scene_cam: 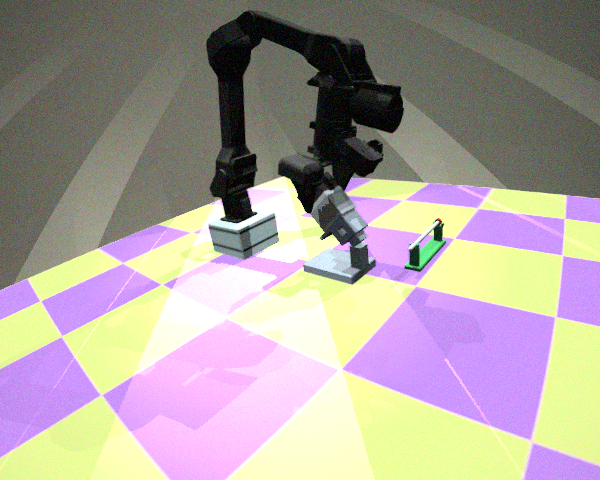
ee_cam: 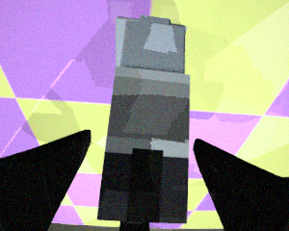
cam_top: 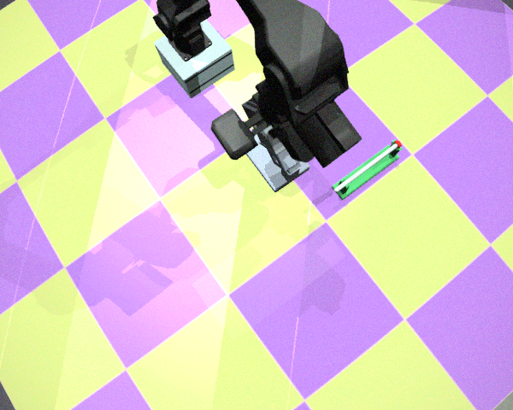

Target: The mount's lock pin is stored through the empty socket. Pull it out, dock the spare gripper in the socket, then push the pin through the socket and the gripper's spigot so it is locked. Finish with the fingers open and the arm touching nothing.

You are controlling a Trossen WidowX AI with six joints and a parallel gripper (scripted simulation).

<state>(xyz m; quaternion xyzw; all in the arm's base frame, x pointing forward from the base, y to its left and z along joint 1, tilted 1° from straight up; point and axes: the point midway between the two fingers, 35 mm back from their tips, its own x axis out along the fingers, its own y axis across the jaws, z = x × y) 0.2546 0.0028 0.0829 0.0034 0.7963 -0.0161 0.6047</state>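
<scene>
Right now my gripper tip is 20 mm short of the spare gripper. The rest, counted from my gripper tip: grey mount 70 mm below, 40 mm ahead; then green rack 150 mm ahead, 120 mm to the left, 100 mm below.
</scene>
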